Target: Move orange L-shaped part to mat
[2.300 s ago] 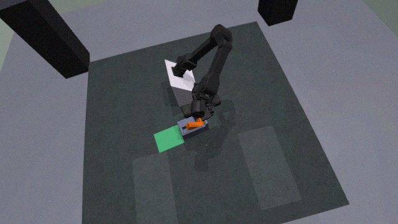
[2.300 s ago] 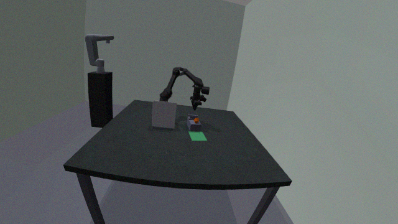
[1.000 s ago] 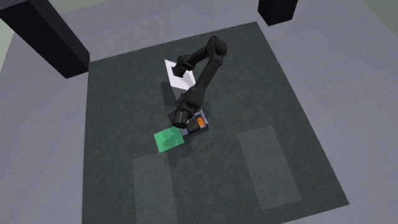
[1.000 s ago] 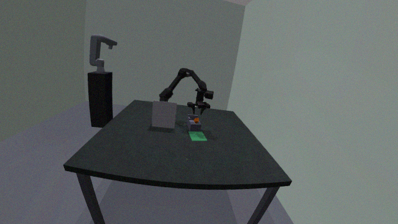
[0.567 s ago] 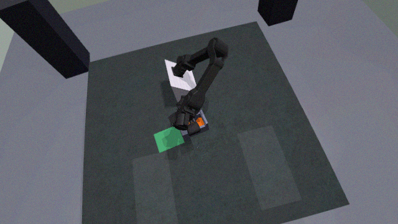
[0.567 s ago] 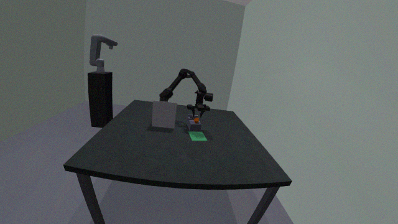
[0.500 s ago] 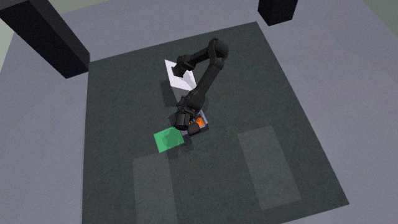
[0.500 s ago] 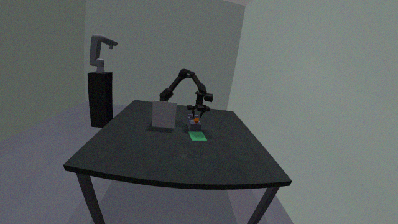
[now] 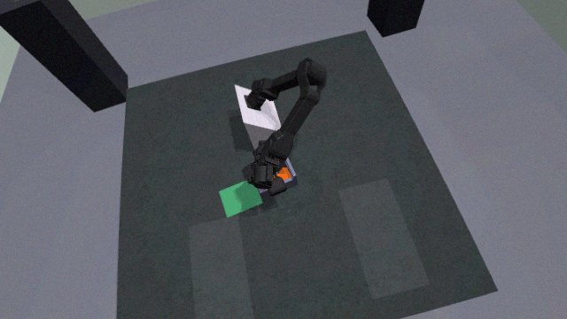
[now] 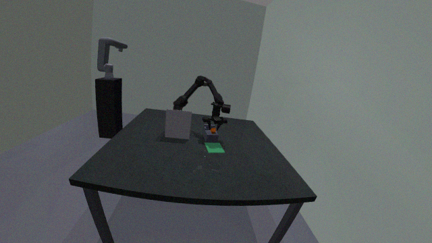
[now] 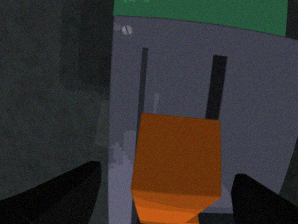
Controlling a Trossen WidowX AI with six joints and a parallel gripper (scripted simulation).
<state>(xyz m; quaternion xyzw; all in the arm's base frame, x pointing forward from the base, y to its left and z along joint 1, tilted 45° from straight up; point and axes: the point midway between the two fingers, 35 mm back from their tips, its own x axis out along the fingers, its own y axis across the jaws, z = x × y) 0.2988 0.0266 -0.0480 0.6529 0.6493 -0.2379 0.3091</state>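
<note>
Now: gripper tip 20 mm past the orange L-shaped part, 30 mm to the right of it and 40 mm above it. From my gripper tip the other things lie so: green mat 140 mm to the right, 90 mm below.
</note>
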